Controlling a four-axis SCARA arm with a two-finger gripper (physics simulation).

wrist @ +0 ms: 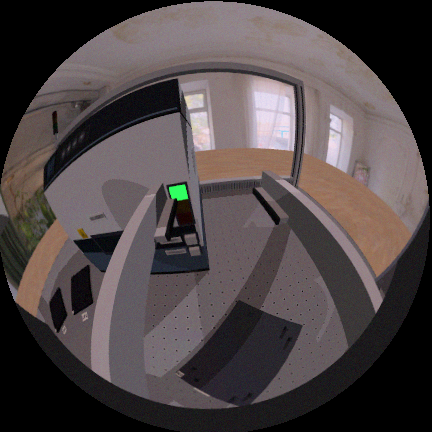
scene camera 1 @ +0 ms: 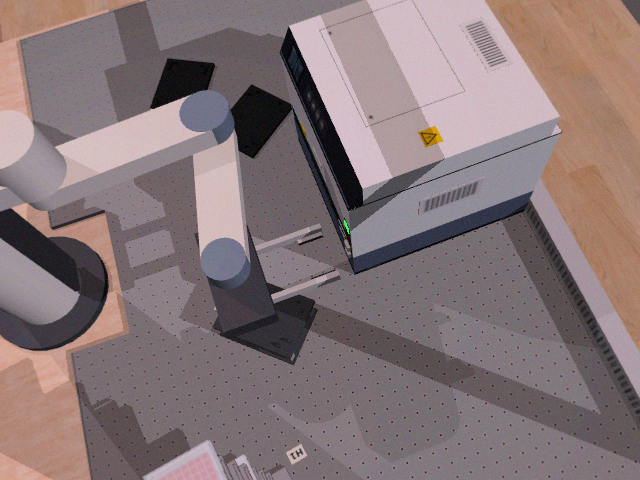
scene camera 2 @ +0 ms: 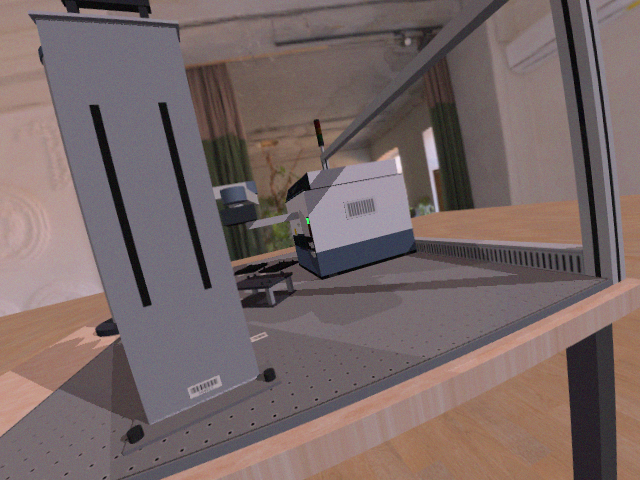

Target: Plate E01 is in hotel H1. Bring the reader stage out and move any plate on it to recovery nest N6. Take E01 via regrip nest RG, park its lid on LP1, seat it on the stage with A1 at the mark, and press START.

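Places are measured from the arm's base along level axes (x ahead, y left, z up), in millimetres.
Where they show: gripper, fingertip midpoint: [wrist: 214,184] [scene camera 1: 330,250] [scene camera 2: 295,216]; arm's base, link origin: [scene camera 1: 51,293].
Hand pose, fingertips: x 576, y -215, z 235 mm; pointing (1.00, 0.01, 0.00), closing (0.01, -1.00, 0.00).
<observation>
Things, the pixels of their centre, and the offset from my fingertips. "spot": a spot on its surface instead.
- white reader, body centre: [scene camera 1: 408,129] [wrist: 135,181] [scene camera 2: 342,218] dx +227, dy +206, dz -46 mm
- green display, surface spot: [wrist: 178,192] spot: dx +44, dy +42, dz -23 mm
- dark nest RG, body centre: [wrist: 241,356] [scene camera 1: 266,317] [scene camera 2: 260,288] dx -151, dy -11, dz -187 mm
- Hotel H1, body centre: [scene camera 2: 161,211] dx -254, dy -376, dz +40 mm
- pink-welled plate, surface spot: [scene camera 1: 193,465] spot: dx -253, dy -289, dz +207 mm
- N6, body centre: [scene camera 1: 182,87] [scene camera 2: 251,268] dx -183, dy +618, dz -213 mm
- grey frame post, body centre: [scene camera 2: 589,119] [wrist: 299,136] dx +448, dy -490, dz +55 mm
The white reader [scene camera 1: 429,67] [scene camera 2: 356,206] [wrist: 130,150] has a green display [wrist: 178,192] with small buttons [wrist: 191,238] below it. No stage shows outside it. My gripper [scene camera 1: 329,252] [wrist: 214,184] is shut with nothing held; its long fingers still stand a gap apart. They point toward the reader's display corner, and the left finger overlaps the panel in the wrist view. The dark nest RG [scene camera 1: 289,335] [scene camera 2: 266,280] [wrist: 260,350] is bare where visible, below the gripper. Hotel H1 [scene camera 2: 139,206] has a pink-welled plate [scene camera 1: 193,465] at its top; E01 cannot be identified.
Black nests LP1 [scene camera 1: 263,116] [scene camera 2: 279,266] [wrist: 82,290] and N6 [scene camera 1: 181,80] [scene camera 2: 251,268] [wrist: 57,310] lie beside the reader, low on the perforated deck. The arm's links partly cover them from above. A grey frame post [scene camera 2: 589,155] stands at the deck's edge.
</observation>
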